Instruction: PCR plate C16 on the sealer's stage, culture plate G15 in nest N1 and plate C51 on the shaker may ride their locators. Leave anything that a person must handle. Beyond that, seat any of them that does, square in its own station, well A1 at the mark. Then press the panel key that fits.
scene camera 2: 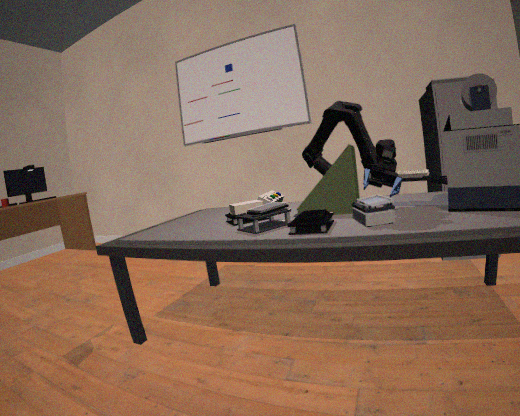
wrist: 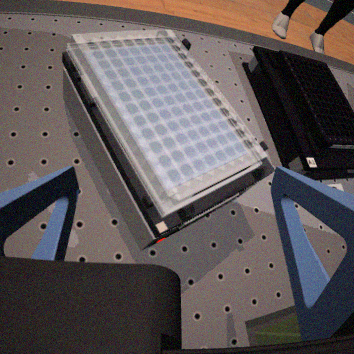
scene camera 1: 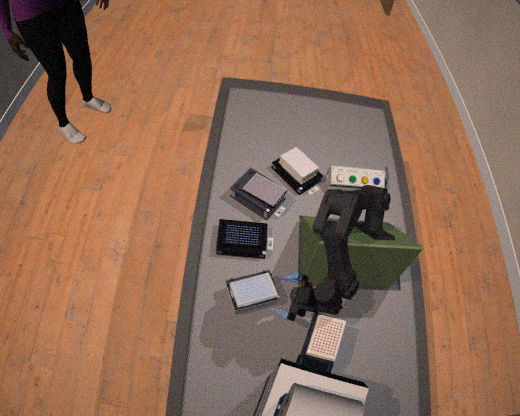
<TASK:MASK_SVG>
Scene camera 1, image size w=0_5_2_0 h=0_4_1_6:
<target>cream plate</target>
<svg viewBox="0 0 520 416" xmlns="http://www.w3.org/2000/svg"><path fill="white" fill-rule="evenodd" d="M295 147L281 155L279 163L300 184L303 184L317 175L319 167Z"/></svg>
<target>black plate with blue wells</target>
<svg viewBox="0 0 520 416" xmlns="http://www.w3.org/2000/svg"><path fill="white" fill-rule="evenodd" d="M224 223L223 246L261 249L262 225Z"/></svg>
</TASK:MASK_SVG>
